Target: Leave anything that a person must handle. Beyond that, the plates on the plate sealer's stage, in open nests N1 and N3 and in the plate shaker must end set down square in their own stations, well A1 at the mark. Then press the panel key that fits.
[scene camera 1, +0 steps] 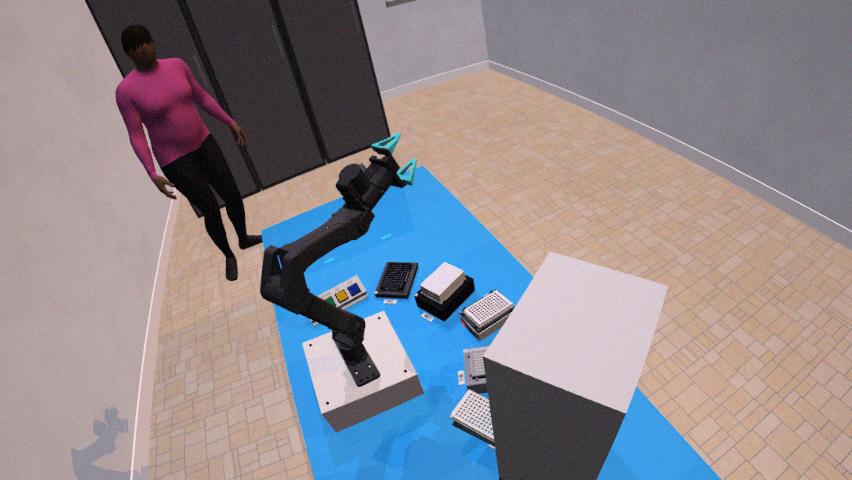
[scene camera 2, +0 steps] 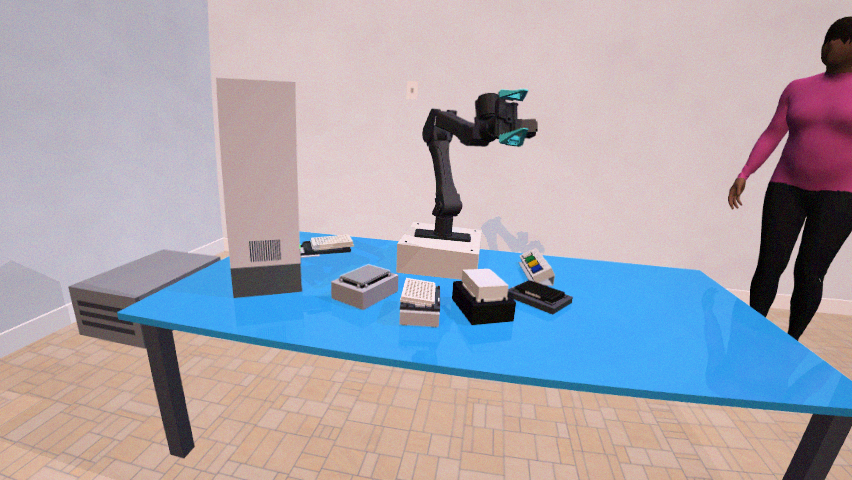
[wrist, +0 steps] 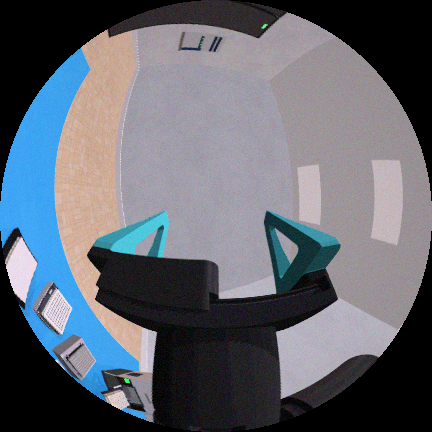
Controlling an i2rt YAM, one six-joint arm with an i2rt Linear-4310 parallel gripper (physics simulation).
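My gripper (scene camera 1: 406,149) (scene camera 2: 524,112) (wrist: 215,216) is open and empty, high above the table. A dark plate (scene camera 1: 397,277) (scene camera 2: 538,292) lies on a low dark base. A white block-like plate (scene camera 1: 442,281) (scene camera 2: 484,285) (wrist: 20,270) is on a black station. A white well plate (scene camera 1: 488,307) (scene camera 2: 419,292) (wrist: 54,309) tops a pale station with a dark upper part. A grey-looking plate (scene camera 1: 478,362) (scene camera 2: 364,275) (wrist: 79,356) is on a grey station. Another well plate (scene camera 1: 473,411) (scene camera 2: 332,241) (wrist: 117,398) lies beside the tower. Station labels and A1 marks are too small to read.
A key panel (scene camera 1: 341,296) (scene camera 2: 543,275) shows green, yellow and blue keys. A tall tower (scene camera 1: 572,327) (scene camera 2: 259,178) hides part of the table (scene camera 1: 476,238) (scene camera 2: 626,333). A person (scene camera 1: 172,113) (scene camera 2: 813,137) in pink stands by the table's end. A grey cabinet (scene camera 2: 143,274) stands beyond the opposite end.
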